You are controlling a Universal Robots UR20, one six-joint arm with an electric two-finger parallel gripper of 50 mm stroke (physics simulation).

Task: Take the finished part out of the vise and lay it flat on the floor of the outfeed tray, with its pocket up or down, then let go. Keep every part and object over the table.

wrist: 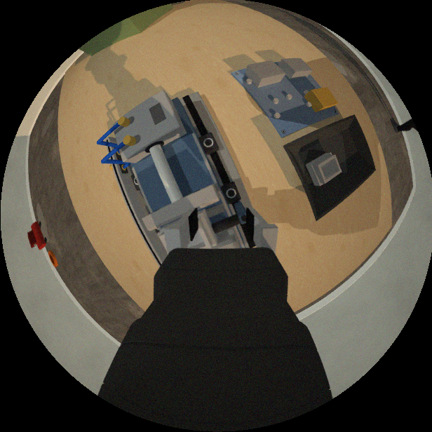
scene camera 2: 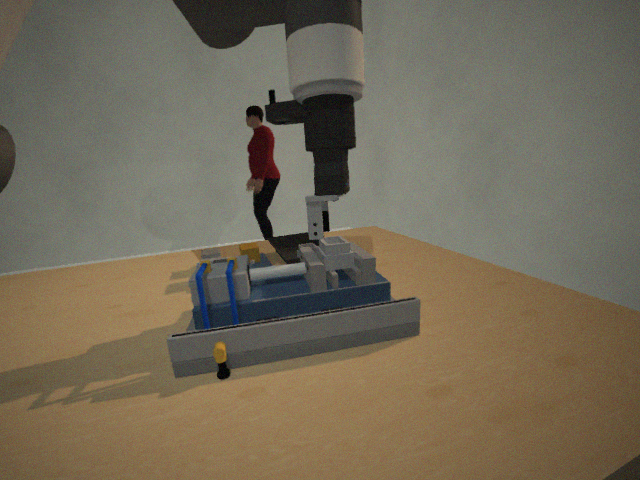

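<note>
The finished part is a light grey block between the grey jaws of the blue vise; its pocket faces up in the scene view. My gripper is open and points down, with its fingertips close above the part. In the wrist view the part shows partly between the fingers, its near end hidden by the gripper. I cannot tell whether a finger touches it. The dark outfeed tray stands behind the vise, with another grey pocketed block on its floor.
A blue plate with pins, grey blocks and a yellow block stands beside the tray. Blue bent lines rise at the vise's far end from the part. A grey rail runs along the vise's front. A person stands behind the table.
</note>
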